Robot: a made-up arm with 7 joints.
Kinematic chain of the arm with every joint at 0, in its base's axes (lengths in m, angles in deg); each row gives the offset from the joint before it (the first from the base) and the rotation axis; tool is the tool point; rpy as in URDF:
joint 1: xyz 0 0 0.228 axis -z
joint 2: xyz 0 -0.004 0.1 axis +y
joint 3: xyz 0 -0.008 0.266 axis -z
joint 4: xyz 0 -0.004 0.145 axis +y
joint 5: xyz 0 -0.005 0.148 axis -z
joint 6: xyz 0 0 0.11 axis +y
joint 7: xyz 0 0 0.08 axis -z
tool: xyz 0 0 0 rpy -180 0 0
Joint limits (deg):
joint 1: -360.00..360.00
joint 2: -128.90..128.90
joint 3: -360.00..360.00
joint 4: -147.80..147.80
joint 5: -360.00..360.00
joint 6: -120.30..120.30
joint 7: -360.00..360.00
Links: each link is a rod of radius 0.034 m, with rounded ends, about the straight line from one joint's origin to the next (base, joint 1, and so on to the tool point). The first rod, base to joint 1, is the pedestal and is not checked.
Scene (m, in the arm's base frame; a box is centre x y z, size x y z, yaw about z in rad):
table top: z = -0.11
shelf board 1: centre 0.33 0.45 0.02 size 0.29 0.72 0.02 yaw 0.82
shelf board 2: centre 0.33 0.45 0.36 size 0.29 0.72 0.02 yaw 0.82
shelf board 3: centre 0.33 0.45 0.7 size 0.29 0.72 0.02 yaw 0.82
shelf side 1: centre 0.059 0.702 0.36 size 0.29 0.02 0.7 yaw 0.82
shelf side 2: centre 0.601 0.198 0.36 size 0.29 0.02 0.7 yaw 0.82
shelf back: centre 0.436 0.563 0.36 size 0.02 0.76 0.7 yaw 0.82
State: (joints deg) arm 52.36 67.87 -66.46 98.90 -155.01 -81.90 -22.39
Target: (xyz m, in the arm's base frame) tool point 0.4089 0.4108 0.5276
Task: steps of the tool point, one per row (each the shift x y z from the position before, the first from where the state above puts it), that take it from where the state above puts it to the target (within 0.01 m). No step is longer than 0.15 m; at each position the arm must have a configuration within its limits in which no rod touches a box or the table.
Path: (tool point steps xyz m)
1: 0.0115 0.0618 0.0832
2: -0.0138 0.0759 0.0780
3: 0.0456 0.0942 0.0183
4: 0.0234 0.1032 0.0174
5: 0.0008 0.1065 0.0137
6: -0.0219 0.1050 0.0071

